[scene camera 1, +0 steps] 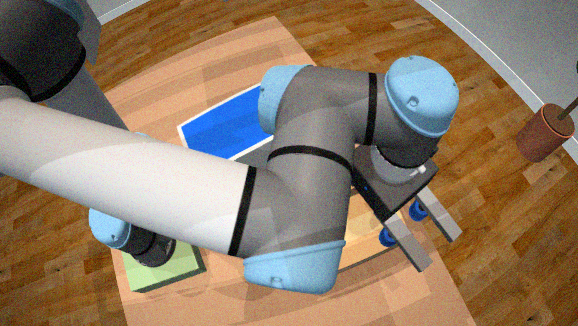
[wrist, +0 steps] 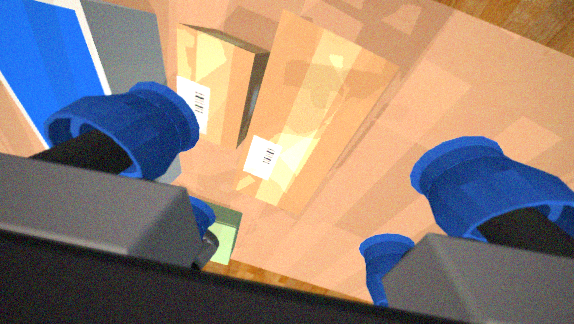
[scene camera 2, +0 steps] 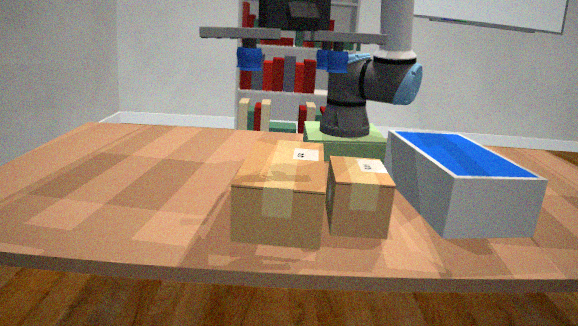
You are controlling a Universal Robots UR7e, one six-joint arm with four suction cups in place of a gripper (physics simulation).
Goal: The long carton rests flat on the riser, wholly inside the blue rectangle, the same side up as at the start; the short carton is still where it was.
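Places are measured from the arm's base along level axes (x ahead, y left, z up), in millimetres.
Pixels of known places: hand, its tool point: [wrist: 294,196] [scene camera 2: 290,69]; arm's base, origin of its link: [scene camera 1: 152,240] [scene camera 2: 344,131].
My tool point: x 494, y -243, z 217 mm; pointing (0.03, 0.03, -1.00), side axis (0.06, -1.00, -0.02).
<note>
For each thing: its top centre in the pictures, then the offset to it from my tool point. Level surfaces: height alone.
- long carton, centre of its top: [wrist: 293,143] [scene camera 2: 285,160] [scene camera 1: 340,234] dx -61, dy +10, dz -178 mm
- short carton, centre of its top: [wrist: 210,97] [scene camera 2: 359,169] dx -17, dy +146, dz -178 mm
- riser, centre of its top: [scene camera 2: 457,151] [scene camera 1: 243,119] [wrist: 71,120] dx -109, dy +398, dz -162 mm
- white-edged blue rectangle, centre of its top: [scene camera 2: 457,151] [scene camera 1: 243,119] [wrist: 71,120] dx -109, dy +398, dz -162 mm
- wooden table, height of its surface: dz -282 mm
The long carton [scene camera 1: 367,227] [scene camera 2: 280,172] [wrist: 320,107] lies flat on the table, barcode label and tape on top. The short carton [scene camera 2: 360,197] [wrist: 215,85] lies flat beside it, a narrow gap apart, between it and the riser. In scene camera 1 the arm hides the short carton and part of the long one. The riser [scene camera 1: 254,156] [scene camera 2: 492,207] [wrist: 132,47] is a grey block; its top bears the white-edged blue rectangle [scene camera 1: 225,125] [scene camera 2: 465,152] [wrist: 45,60], with no carton on it. My gripper [scene camera 1: 402,224] [scene camera 2: 291,59] [wrist: 300,185] hangs high above the cartons, its blue cups holding nothing.
The wooden table [scene camera 1: 240,302] [scene camera 2: 125,200] carries cartons and riser. A green block [scene camera 1: 165,270] [scene camera 2: 355,150] [wrist: 226,240] bears the arm's base at the back. A bookshelf [scene camera 2: 238,107] stands behind the table. A reddish pot [scene camera 1: 542,137] stands on the floor at the right in scene camera 1.
</note>
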